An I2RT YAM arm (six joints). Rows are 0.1 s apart.
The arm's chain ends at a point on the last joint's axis. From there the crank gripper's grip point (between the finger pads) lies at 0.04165 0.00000 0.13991 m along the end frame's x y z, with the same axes.
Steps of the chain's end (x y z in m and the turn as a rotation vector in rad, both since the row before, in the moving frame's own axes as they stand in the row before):
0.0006 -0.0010 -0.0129 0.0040 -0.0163 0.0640
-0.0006 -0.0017 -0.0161 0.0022 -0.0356 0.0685
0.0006 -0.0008 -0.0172 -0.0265 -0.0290 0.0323
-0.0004 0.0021 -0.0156 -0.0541 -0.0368 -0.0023
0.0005 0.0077 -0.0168 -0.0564 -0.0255 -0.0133
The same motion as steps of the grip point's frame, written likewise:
-0.0018 0.0010 -0.0122 0.0040 -0.0163 0.0640
-0.0057 0.0007 -0.0147 0.0022 -0.0356 0.0685
-0.0036 0.0042 -0.0161 -0.0265 -0.0290 0.0323
-0.0056 0.0096 -0.0144 -0.0541 -0.0368 -0.0023
-0.0030 0.0151 -0.0160 -0.0564 -0.0255 -0.0133

